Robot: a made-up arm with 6 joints.
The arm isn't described. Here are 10 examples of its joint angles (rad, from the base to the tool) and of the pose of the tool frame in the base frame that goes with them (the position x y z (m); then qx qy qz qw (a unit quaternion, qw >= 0)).
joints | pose
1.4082 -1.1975 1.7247 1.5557 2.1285 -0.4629 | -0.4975 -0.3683 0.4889 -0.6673 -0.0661 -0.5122 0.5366
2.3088 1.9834 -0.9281 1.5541 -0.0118 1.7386 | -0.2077 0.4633 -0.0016 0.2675 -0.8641 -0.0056 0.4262
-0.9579 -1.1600 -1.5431 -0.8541 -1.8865 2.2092 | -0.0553 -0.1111 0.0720 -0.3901 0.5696 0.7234 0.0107
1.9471 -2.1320 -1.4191 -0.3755 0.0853 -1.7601 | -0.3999 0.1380 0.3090 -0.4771 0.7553 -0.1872 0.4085
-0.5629 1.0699 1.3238 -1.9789 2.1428 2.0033 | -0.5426 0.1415 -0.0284 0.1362 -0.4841 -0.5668 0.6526
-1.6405 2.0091 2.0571 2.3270 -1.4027 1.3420 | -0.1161 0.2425 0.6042 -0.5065 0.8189 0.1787 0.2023
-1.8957 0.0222 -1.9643 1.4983 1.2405 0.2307 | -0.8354 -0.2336 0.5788 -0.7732 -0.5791 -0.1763 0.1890
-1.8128 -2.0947 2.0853 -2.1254 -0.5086 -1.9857 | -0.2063 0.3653 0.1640 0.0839 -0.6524 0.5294 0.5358
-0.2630 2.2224 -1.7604 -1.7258 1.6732 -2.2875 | -0.3715 -0.1101 0.2231 0.0814 0.9781 -0.0863 0.1709
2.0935 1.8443 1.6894 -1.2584 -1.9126 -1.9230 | -0.4393 -0.1445 -0.0879 -0.1743 -0.6553 -0.6013 0.4227
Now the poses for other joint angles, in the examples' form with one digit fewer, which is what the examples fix.
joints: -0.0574 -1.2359 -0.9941 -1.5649 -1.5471 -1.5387
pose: -0.147 -0.017 -0.182 0.195 -0.180 -0.540 0.798
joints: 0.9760 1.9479 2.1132 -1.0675 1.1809 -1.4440
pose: -0.598 -0.194 -0.112 0.261 0.084 0.899 0.341
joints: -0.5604 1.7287 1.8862 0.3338 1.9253 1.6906
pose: -0.608 -0.496 0.624 -0.678 -0.578 0.025 0.454
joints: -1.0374 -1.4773 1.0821 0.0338 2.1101 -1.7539
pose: -0.230 0.236 -0.047 -0.070 0.462 -0.764 0.446
